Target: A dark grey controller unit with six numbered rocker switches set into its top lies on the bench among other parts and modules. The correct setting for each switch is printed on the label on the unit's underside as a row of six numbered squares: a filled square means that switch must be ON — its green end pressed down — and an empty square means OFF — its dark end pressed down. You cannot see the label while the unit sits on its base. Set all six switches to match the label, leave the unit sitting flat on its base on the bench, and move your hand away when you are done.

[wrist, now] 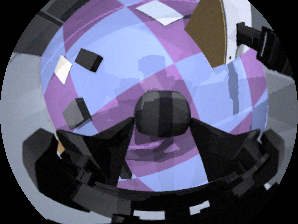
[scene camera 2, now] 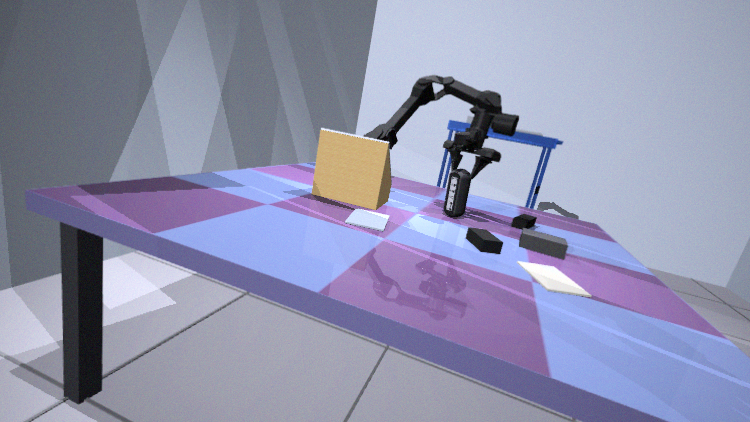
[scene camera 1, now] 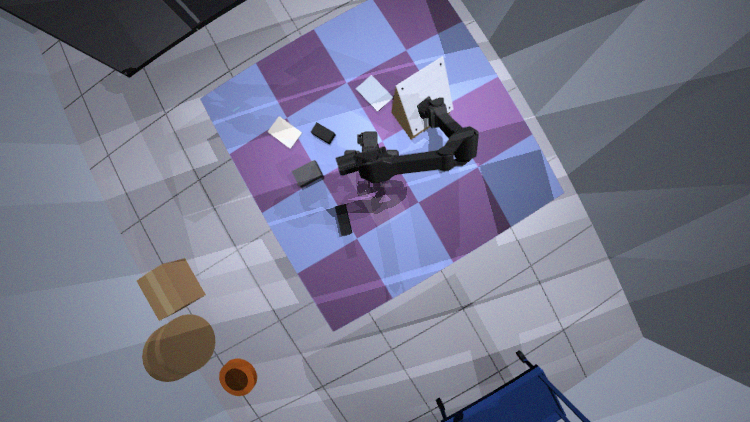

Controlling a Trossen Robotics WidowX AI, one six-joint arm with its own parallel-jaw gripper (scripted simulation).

Labels:
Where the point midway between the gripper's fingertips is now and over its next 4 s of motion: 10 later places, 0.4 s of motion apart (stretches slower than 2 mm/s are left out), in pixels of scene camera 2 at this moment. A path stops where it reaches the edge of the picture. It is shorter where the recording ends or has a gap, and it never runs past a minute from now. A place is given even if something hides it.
My gripper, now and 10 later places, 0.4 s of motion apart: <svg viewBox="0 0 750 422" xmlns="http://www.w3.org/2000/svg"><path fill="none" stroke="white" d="M461 176L463 176L465 176L467 177L469 177L470 178L472 179L473 179L475 181L476 182L477 184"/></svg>

